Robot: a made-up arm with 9 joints.
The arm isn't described. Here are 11 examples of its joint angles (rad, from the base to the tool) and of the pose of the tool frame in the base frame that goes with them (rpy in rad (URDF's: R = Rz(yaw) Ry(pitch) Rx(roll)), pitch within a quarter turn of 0, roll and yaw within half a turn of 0; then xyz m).
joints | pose
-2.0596 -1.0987 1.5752 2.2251 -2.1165 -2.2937 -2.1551 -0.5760 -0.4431 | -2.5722 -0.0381 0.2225 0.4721 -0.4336 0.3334
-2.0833 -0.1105 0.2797 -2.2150 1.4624 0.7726 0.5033 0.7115 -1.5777 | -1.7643 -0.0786 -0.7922 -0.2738 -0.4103 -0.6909
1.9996 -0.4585 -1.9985 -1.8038 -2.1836 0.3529 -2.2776 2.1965 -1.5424 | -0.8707 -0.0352 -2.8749 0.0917 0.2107 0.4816
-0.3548 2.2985 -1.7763 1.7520 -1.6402 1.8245 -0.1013 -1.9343 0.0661 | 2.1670 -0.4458 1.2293 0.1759 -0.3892 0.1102
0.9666 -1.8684 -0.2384 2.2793 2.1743 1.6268 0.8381 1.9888 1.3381 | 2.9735 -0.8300 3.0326 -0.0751 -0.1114 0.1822
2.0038 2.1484 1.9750 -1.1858 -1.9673 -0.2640 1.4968 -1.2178 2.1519 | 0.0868 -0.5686 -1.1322 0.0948 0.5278 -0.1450
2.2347 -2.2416 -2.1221 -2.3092 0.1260 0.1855 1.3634 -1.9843 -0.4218 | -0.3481 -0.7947 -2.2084 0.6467 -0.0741 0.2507
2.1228 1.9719 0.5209 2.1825 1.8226 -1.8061 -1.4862 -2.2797 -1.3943 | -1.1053 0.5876 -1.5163 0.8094 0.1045 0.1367
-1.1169 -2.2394 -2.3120 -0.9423 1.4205 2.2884 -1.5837 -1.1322 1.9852 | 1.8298 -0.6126 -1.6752 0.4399 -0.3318 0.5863
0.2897 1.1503 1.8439 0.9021 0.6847 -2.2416 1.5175 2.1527 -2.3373 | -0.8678 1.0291 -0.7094 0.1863 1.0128 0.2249
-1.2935 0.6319 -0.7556 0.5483 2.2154 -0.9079 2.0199 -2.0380 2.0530 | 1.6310 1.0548 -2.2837 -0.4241 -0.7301 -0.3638
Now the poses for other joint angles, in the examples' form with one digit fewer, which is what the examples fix.
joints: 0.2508 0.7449 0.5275 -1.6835 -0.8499 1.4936 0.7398 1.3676 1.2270
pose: -0.295 0.359 -2.083 0.031 0.217 0.905
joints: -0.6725 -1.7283 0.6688 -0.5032 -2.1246 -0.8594 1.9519 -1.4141 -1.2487
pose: 2.531 0.995 -0.760 0.038 -0.067 0.090
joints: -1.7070 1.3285 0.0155 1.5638 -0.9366 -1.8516 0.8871 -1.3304 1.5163
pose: -1.155 0.242 -0.228 0.685 -0.166 -0.115
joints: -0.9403 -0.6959 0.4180 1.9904 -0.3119 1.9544 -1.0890 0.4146 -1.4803
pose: 0.194 -0.511 -0.674 0.282 -0.481 0.271
